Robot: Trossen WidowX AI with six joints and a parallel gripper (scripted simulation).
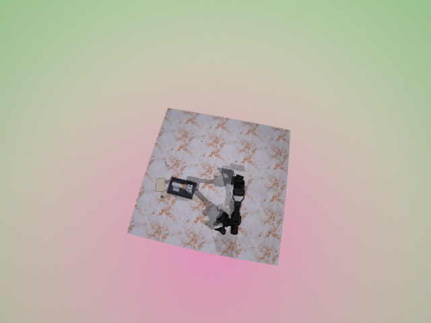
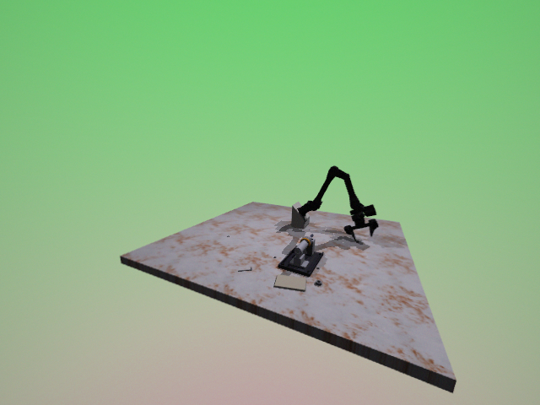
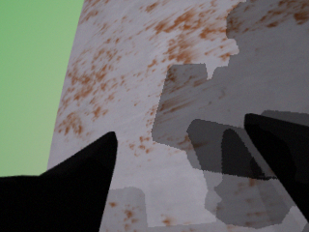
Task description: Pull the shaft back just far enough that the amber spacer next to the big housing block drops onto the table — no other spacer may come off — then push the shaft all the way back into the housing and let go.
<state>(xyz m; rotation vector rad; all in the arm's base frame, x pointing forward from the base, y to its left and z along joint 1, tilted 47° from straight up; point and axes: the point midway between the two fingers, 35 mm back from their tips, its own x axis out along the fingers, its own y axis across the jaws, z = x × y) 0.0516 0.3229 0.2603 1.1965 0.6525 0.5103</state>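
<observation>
Right now my gripper tip is 35 cm short of the amber spacer, 22 cm to the left of it and 5 cm below it. From my gripper tip the other things lie so: thin dark pin 59 cm ahead, 39 cm to the right, 3 cm below; dark ring 52 cm ahead, 9 cm to the right, 3 cm below; beige card 57 cm ahead, 19 cm to the right, 3 cm below.
</observation>
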